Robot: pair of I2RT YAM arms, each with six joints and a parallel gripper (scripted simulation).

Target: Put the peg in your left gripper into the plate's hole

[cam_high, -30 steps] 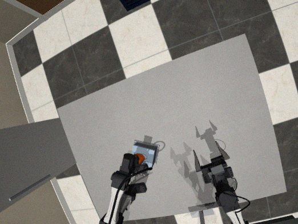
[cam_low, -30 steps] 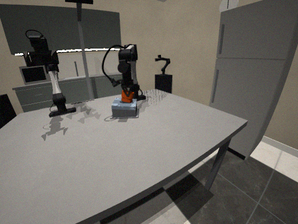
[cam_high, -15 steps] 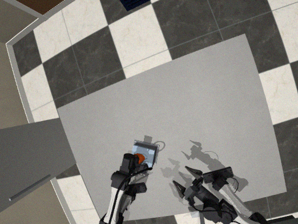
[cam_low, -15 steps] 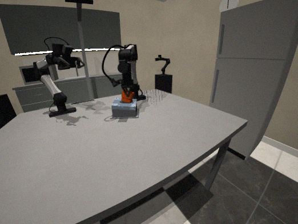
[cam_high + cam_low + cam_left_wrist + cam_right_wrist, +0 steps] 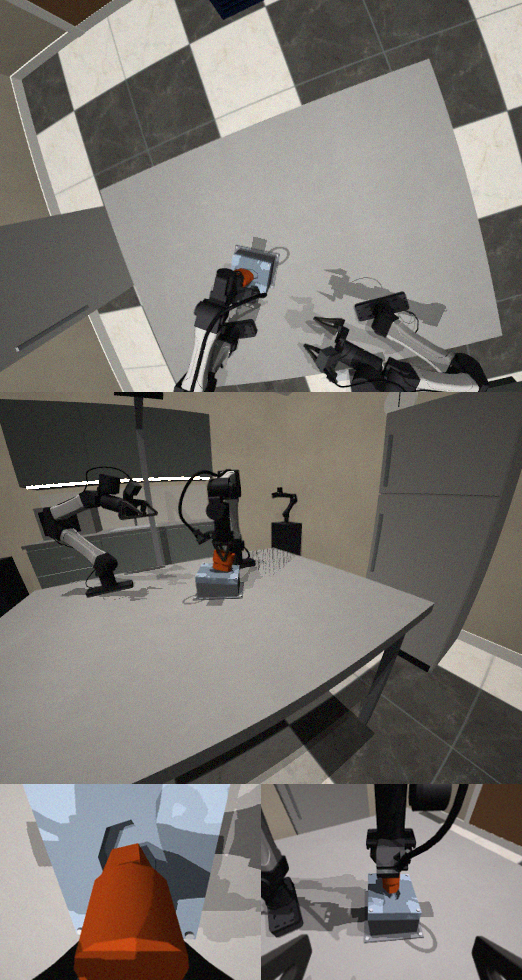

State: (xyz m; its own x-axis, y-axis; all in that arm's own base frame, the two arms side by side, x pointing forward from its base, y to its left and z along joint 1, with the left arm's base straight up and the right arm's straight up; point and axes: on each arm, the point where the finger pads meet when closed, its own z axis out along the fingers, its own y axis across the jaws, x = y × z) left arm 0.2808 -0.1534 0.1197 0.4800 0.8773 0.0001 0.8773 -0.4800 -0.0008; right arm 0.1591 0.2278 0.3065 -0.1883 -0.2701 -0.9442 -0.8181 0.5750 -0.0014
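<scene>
Now: the light blue plate 2 cm behind my left hand, 3 cm to the right of it and 7 cm below it. Round my left hand: orange peg (1 cm to the right, 2 cm below).
</scene>
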